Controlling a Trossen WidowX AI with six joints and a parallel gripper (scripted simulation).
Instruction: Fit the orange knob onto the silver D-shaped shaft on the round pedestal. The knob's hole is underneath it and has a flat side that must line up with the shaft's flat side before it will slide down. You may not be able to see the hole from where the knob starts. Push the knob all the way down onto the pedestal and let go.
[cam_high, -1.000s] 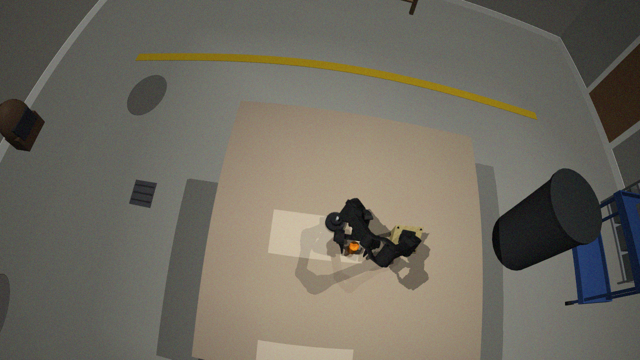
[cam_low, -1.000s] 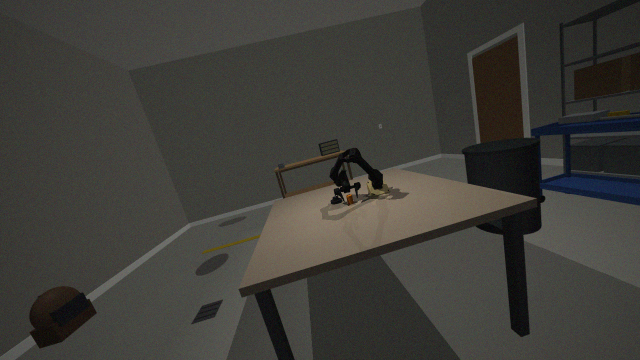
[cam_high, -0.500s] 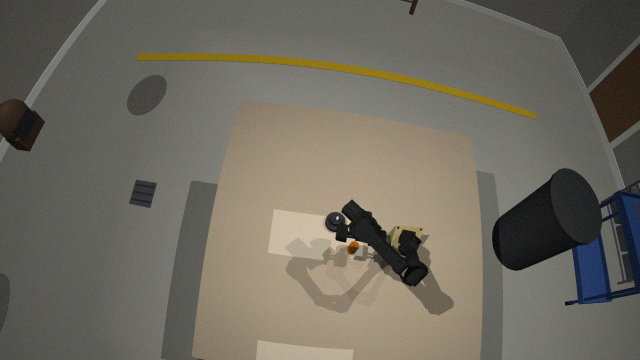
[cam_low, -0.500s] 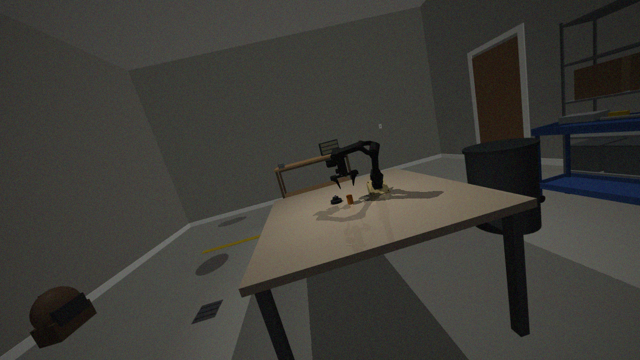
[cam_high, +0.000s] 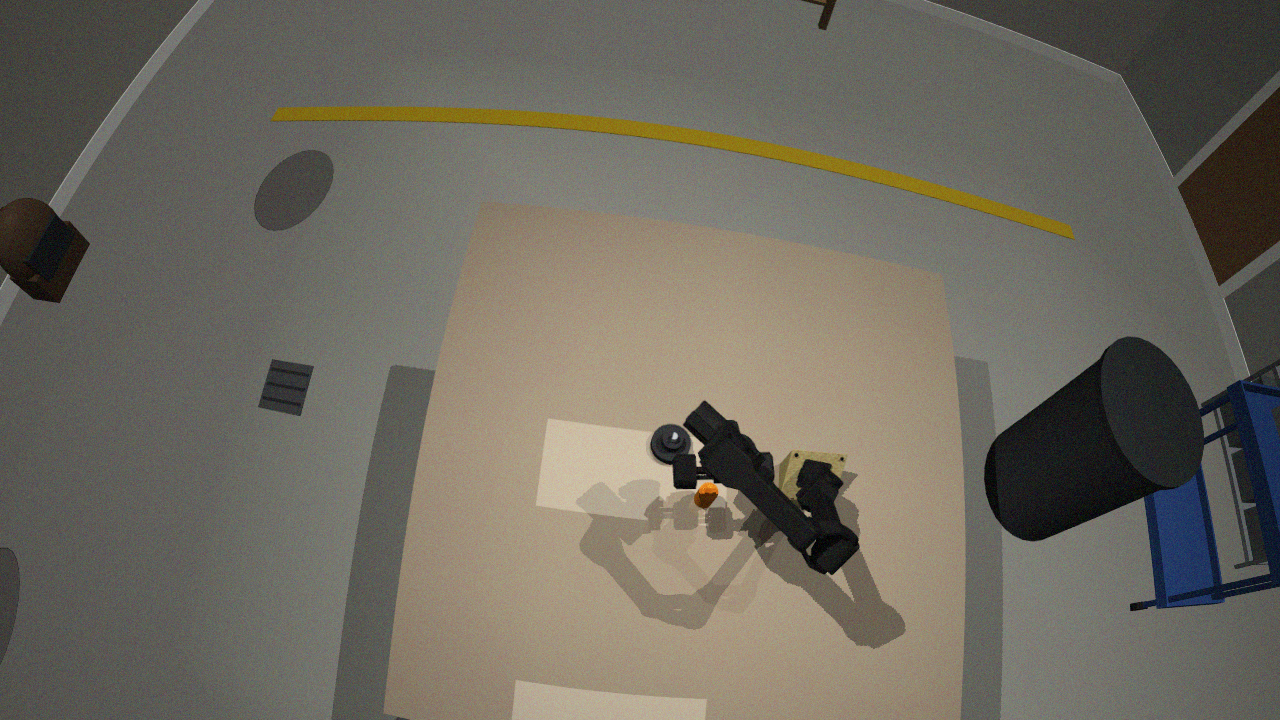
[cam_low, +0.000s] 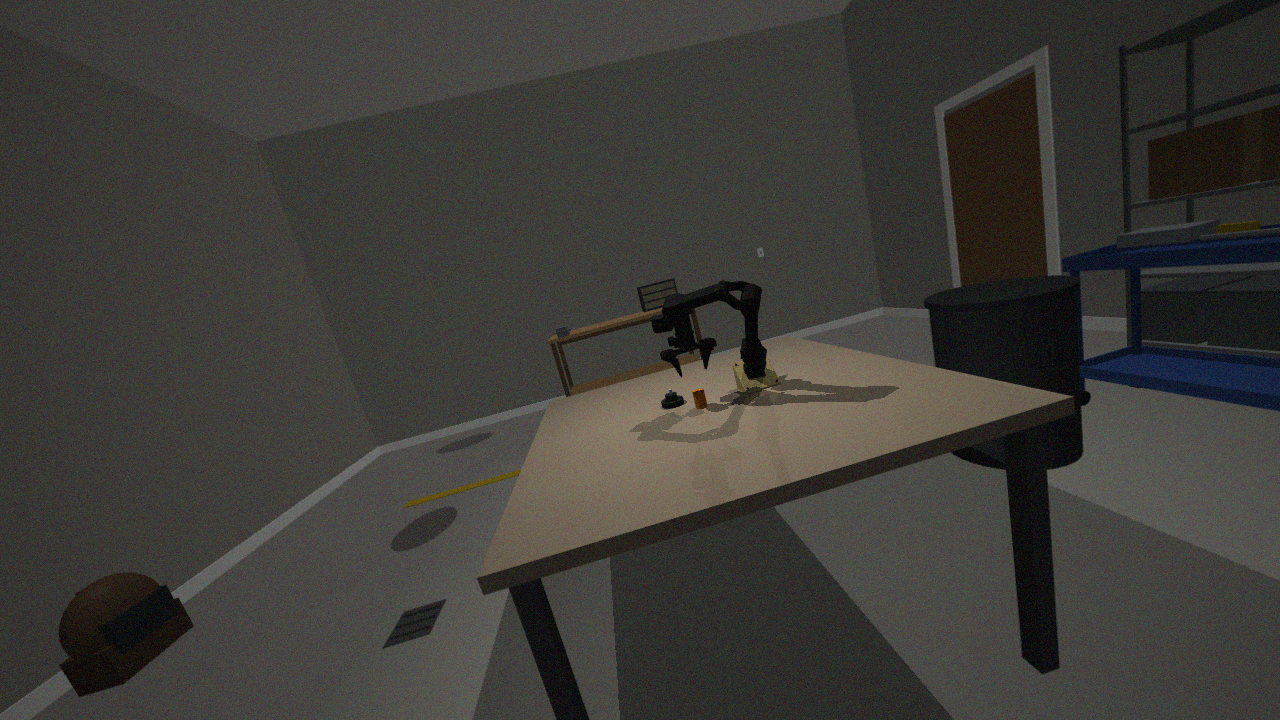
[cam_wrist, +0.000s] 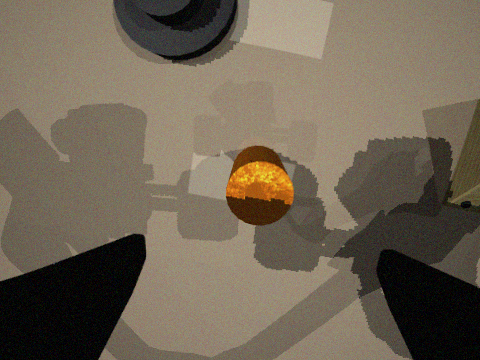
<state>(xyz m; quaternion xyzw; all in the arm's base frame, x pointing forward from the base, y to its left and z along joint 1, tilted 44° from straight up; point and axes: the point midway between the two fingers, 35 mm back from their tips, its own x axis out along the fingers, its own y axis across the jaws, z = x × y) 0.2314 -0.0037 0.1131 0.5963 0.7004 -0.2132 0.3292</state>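
Now: gripper tip 8 cm above the orange knob. Round my gripper tip: round pedestal (11 cm to the right, 9 cm below, 9 cm ahead).
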